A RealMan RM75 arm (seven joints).
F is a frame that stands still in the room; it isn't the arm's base.
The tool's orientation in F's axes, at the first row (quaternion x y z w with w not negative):
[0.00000 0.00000 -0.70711 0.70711]
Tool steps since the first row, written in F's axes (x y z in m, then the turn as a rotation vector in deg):
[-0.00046 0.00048 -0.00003 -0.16 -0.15 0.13]
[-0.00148 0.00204 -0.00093 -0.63 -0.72 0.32]
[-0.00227 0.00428 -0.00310 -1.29 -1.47 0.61]
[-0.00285 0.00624 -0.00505 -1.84 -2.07 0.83]
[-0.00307 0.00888 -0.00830 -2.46 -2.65 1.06]
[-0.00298 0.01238 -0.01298 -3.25 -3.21 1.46]
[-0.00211 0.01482 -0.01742 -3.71 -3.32 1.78]
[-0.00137 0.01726 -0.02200 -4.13 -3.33 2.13]
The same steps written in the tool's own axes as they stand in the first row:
[-0.00048 -0.00046 -0.00003 0.15 -0.16 0.13]
[-0.00204 -0.00148 -0.00093 0.72 -0.63 0.32]
[-0.00428 -0.00227 -0.00310 1.47 -1.29 0.61]
[-0.00624 -0.00285 -0.00505 2.07 -1.84 0.83]
[-0.00888 -0.00307 -0.00830 2.65 -2.46 1.06]
[-0.01238 -0.00298 -0.01298 3.21 -3.25 1.46]
[-0.01482 -0.00211 -0.01742 3.32 -3.71 1.78]
[-0.01726 -0.00137 -0.02200 3.33 -4.13 2.13]

